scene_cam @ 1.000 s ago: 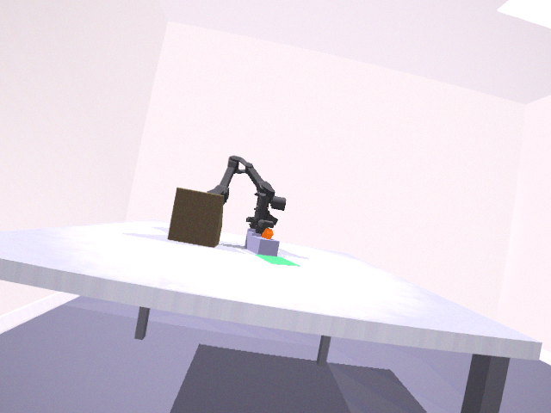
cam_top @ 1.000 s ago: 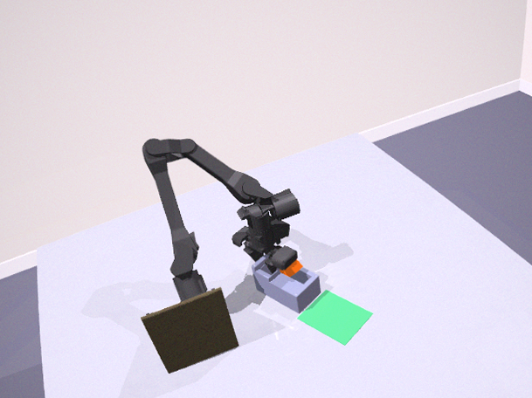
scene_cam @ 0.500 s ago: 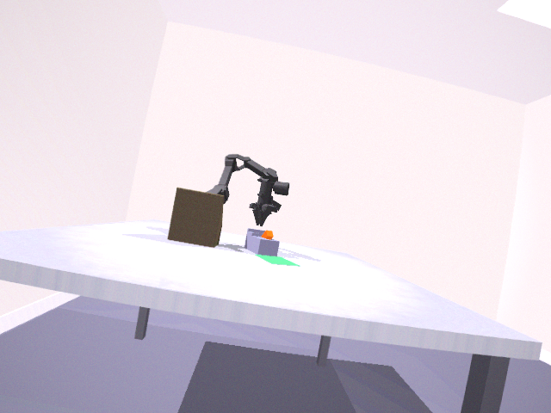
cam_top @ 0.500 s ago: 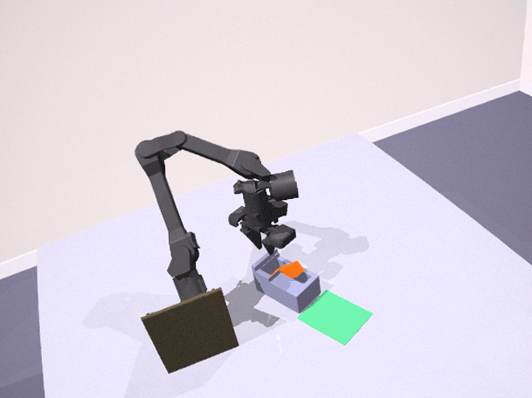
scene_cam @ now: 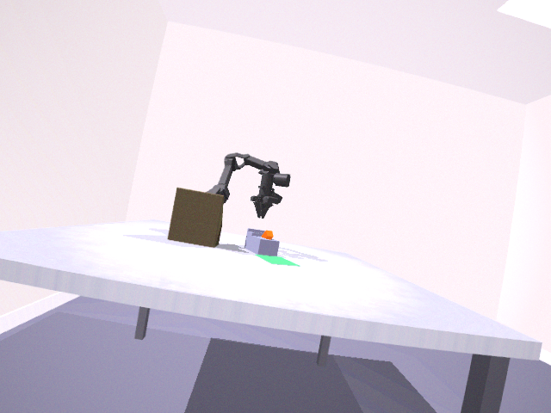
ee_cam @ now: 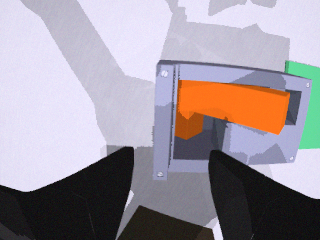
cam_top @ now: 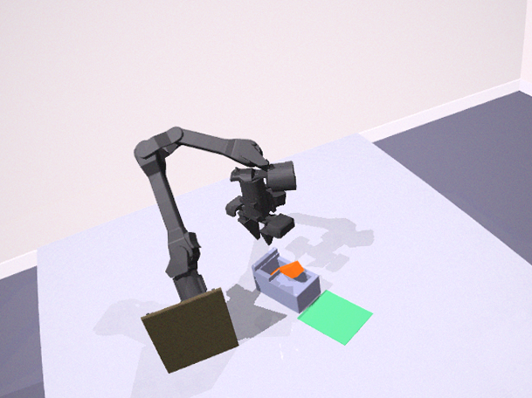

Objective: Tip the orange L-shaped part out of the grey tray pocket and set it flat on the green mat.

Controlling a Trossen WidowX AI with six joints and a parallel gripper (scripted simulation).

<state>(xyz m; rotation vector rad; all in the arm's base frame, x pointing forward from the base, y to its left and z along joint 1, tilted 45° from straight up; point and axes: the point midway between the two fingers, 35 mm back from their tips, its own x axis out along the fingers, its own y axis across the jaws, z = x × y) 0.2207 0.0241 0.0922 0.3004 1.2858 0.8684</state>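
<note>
Now: the orange L-shaped part 10 cm below my gripper tip, 4 cm to the right of it and 1 cm ahead of it. Also, from my gripper tip: green mat (20 cm to the right, 16 cm below, 8 cm ahead).
</note>
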